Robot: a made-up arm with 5 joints.
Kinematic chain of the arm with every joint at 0, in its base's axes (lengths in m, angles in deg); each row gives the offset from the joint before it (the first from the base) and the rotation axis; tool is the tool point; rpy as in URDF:
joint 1: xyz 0.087 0 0.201 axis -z
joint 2: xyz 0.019 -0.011 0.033 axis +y
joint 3: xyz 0.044 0 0.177 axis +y
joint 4: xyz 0.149 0 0.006 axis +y
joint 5: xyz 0.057 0.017 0 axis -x
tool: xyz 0 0 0 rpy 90 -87.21 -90
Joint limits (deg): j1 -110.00..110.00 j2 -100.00..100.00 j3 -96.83..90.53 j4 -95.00..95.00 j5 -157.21..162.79
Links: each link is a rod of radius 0.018 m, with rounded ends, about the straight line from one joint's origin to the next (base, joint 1, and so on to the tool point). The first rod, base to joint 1, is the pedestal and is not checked.
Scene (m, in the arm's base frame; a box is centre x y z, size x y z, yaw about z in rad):
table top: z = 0
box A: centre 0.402 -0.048 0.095 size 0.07 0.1 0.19 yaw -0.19
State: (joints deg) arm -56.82 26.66 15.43 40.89 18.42
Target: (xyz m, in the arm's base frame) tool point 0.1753 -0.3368 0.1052
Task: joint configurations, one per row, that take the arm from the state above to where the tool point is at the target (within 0.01 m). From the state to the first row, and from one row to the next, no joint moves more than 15 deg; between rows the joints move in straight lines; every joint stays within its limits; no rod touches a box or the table.
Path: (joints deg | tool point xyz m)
1: -43.51 27.49 10.88 39.16 18.42 | 0.2806 0.1920 0.2273
2: -30.19 28.32 6.34 37.42 18.42 | 0.3305 0.1486 0.2349
3: -16.88 29.15 1.79 35.69 18.42 | 0.3696 0.0920 0.2434
4: -3.57 29.98 -2.76 33.96 18.42 | 0.3943 0.0252 0.2526
5: 9.74 30.81 -7.31 32.22 18.42 | 0.4020 -0.0480 0.2625
6: 23.05 39.08 -12.08 29.05 18.42 | 0.3949 -0.1245 0.2341
7: 36.36 47.35 -16.85 25.88 18.42 | 0.3660 -0.1979 0.2036
8: 49.68 55.61 -21.62 22.70 18.42 | 0.3168 -0.2615 0.1717
9: 62.99 63.88 -26.39 19.53 18.42 | 0.2514 -0.3093 0.1387
10: 76.30 72.15 -31.16 16.36 18.42 | 0.1753 -0.3368 0.1052

